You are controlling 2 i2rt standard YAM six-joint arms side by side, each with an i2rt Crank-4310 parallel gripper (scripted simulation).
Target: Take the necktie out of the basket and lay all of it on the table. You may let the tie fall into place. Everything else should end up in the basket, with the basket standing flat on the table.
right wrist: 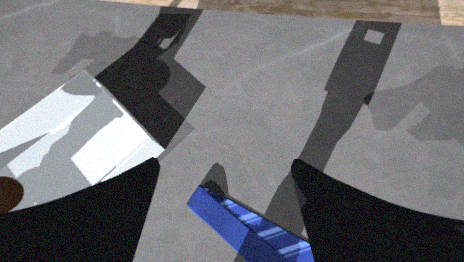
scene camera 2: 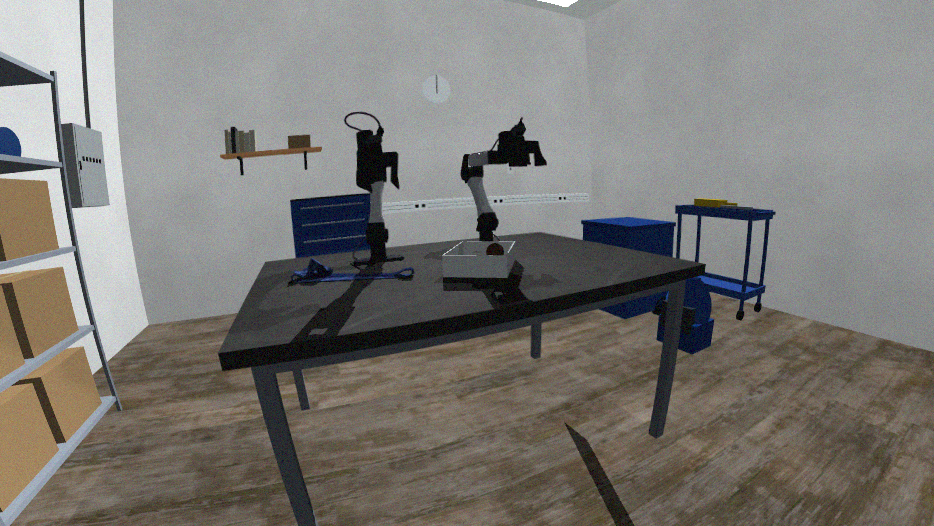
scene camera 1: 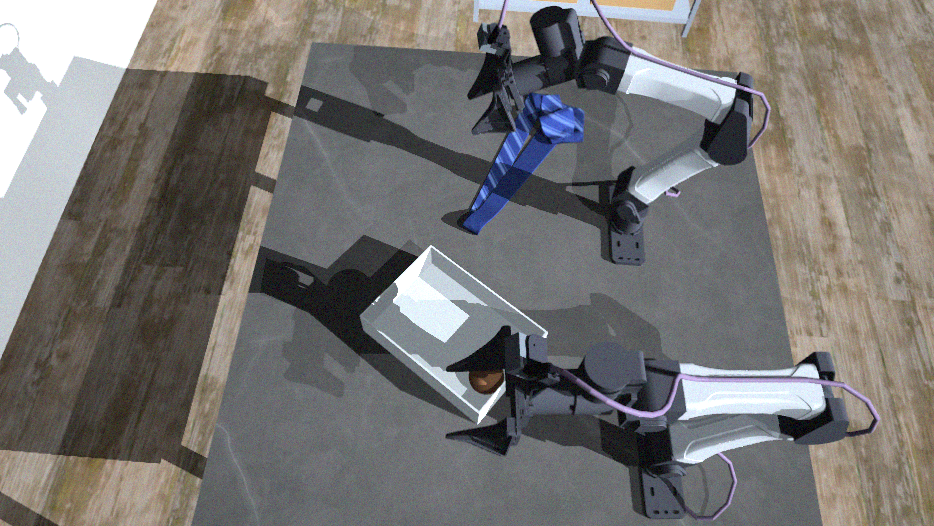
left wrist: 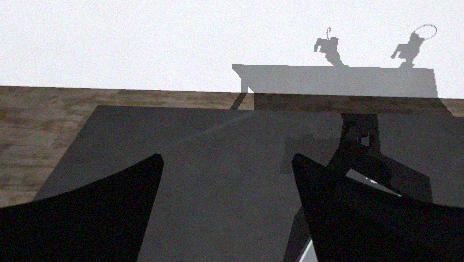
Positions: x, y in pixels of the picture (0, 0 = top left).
Scene:
my left gripper: scene camera 2 537, 163; scene camera 1; left wrist; not seen in the right wrist view (out of frame)
my right gripper: right wrist 225, 161; scene camera 2; scene camera 1; not seen in the left wrist view (out of frame)
same spot on my right gripper: (scene camera 1: 497, 118) = (scene camera 2: 392, 175)
same spot on my left gripper: (left wrist: 340, 212) = (scene camera 1: 484, 359)

